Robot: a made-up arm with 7 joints.
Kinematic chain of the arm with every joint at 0, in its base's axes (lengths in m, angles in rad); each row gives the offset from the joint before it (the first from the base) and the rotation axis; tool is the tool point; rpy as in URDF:
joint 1: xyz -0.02 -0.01 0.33 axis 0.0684 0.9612 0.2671
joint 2: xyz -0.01 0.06 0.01 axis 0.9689 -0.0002 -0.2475
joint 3: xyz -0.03 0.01 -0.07 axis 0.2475 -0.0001 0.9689
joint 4: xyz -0.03 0 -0.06 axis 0.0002 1 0
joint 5: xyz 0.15 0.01 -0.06 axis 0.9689 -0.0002 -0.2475
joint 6: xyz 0.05 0.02 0.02 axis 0.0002 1 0
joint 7: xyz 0 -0.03 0 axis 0.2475 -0.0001 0.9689
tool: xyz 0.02 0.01 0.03 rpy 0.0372 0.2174 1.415
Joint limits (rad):
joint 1: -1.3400..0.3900
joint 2: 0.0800..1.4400
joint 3: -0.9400..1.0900
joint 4: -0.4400..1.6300
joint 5: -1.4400..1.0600
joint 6: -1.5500..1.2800
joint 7: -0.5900..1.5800
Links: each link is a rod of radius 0.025 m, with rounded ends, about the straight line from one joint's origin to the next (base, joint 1, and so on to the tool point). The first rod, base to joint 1, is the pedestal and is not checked.
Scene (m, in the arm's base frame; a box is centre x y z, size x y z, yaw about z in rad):
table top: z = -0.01
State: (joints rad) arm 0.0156 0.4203 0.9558 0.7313 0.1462 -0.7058 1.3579
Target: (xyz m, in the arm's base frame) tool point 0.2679 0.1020 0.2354
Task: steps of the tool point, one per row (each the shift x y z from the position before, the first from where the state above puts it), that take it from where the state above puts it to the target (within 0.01 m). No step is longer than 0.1 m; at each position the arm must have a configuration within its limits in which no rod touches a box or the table.
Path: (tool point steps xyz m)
1: 0.0586 -0.0187 -0.0191
2: 0.0629 -0.0258 -0.0030
3: 0.0616 -0.0326 0.0143
4: 0.0547 -0.0387 0.0310
5: 0.0428 -0.0435 0.0452

